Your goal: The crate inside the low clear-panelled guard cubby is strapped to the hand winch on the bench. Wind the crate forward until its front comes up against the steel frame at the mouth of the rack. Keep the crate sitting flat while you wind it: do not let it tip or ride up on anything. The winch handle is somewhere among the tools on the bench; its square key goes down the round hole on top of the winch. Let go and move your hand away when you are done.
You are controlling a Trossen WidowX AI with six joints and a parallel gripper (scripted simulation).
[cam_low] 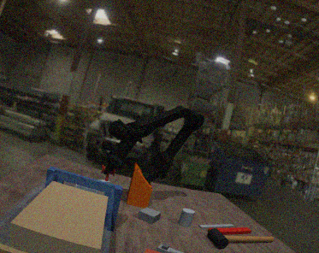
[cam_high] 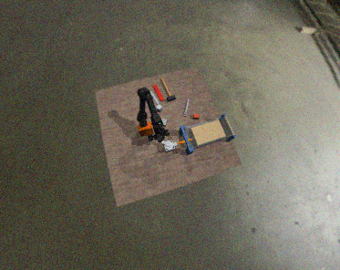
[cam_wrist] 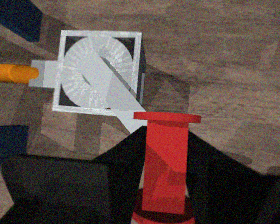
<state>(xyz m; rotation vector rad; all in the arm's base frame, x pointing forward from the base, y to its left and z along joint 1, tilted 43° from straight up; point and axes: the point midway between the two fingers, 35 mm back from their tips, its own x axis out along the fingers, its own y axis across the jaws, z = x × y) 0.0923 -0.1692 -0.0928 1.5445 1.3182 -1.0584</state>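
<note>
The winch handle is 3 cm ahead of my gripper tip, 1 cm to the right of it and 3 cm below it. Also, from my gripper tip: blue steel frame 23 cm ahead, 7 cm to the right, 3 cm below; winch 5 cm ahead, 7 cm to the right, 10 cm below; red knob 2 cm to the left.
</note>
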